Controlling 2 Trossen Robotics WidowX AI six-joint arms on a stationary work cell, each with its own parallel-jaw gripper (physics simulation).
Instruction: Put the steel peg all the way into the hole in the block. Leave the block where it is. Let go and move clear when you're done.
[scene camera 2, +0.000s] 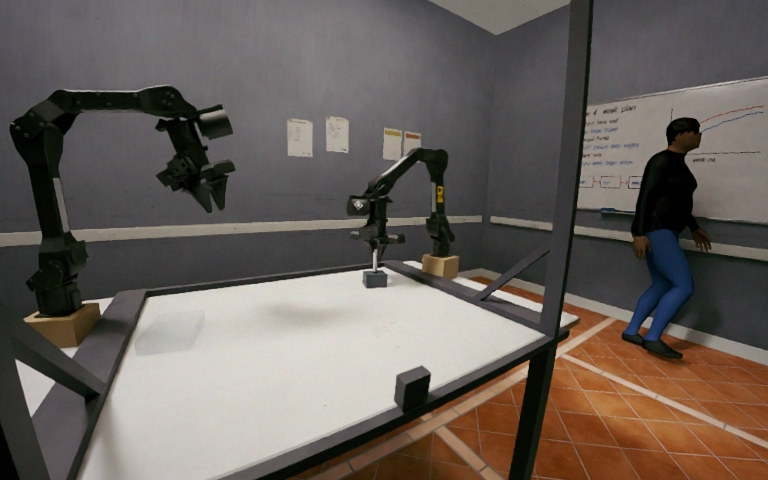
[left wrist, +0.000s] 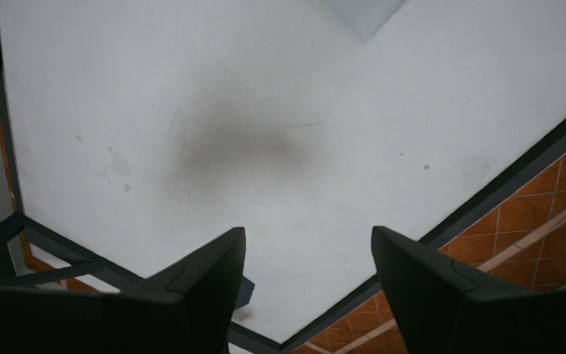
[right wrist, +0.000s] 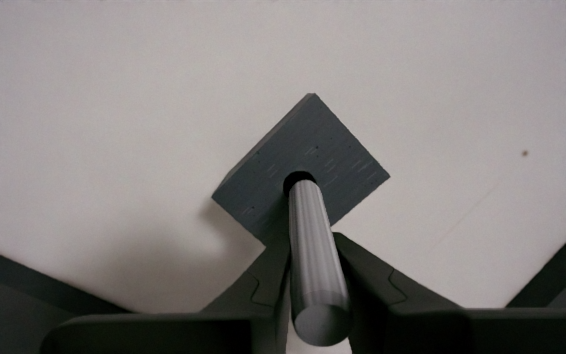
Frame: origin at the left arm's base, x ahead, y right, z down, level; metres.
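Where they show: left gripper, fingertip midpoint: (scene camera 2: 216, 211) (left wrist: 308, 237); right gripper, fingertip midpoint: (scene camera 2: 376, 261) (right wrist: 309, 243); left arm's base, link origin: (scene camera 2: 60, 311); right arm's base, link origin: (scene camera 2: 440, 255).
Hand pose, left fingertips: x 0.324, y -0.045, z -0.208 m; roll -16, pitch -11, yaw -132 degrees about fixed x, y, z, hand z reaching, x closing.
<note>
Things, the pixels of their top centre, and the offset from my left fingertips. "spot": a spot on its surface instead.
- dark grey block, top centre: (right wrist: 299, 186) (left wrist: 228, 301) (scene camera 2: 374, 272) dx +0.452, dy -0.164, dz +0.222 m
- steel peg, top centre: (right wrist: 326, 316) (scene camera 2: 375, 249) dx +0.455, dy -0.170, dz +0.141 m
- patch, surface spot: (left wrist: 367, 17) spot: dx -0.061, dy +0.019, dz +0.267 m
- black cube, top centre: (scene camera 2: 413, 372) dx +0.331, dy +0.411, dz +0.212 m
The dark grey block (scene camera 2: 374, 279) (right wrist: 320, 130) sits on the table at the back right of the scene view; part of it shows in the left wrist view (left wrist: 246, 292) behind a finger. The steel peg (scene camera 2: 374, 261) (right wrist: 314, 240) stands roughly upright above it. Its lower end is at the hole, overlapping the hole's near side in the right wrist view; a dark crescent of hole shows beyond it. How deep it sits is hard to tell. My right gripper (scene camera 2: 376, 253) (right wrist: 309, 243) is shut on the peg. My left gripper (scene camera 2: 215, 210) (left wrist: 308, 237) is open and empty, high above the table.
A pale translucent slab or patch (scene camera 2: 169, 331) (left wrist: 367, 17) lies at the left of the table. A black cube (scene camera 2: 412, 387) stands at the front edge. A dark frame post (scene camera 2: 570, 169) rises at the right corner. A person (scene camera 2: 668, 226) stands beyond the table.
</note>
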